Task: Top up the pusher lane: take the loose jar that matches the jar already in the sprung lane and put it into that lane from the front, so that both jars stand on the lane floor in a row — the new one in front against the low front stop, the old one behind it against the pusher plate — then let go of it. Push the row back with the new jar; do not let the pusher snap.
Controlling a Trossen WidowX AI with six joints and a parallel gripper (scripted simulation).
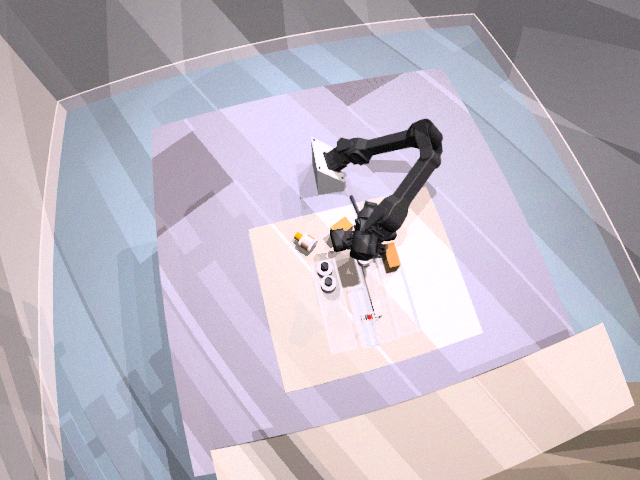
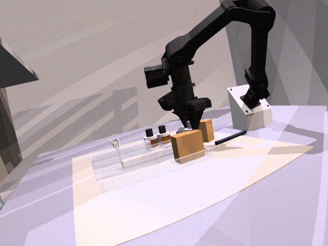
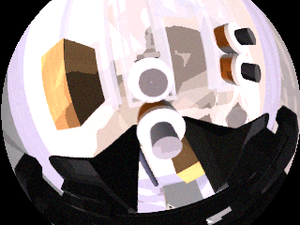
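The black rod is 12 cm behind my gripper tip, 4 cm to the left of it and 4 cm below it. Round my gripper tip: pusher plate 15 cm ahead, 4 cm to the right.
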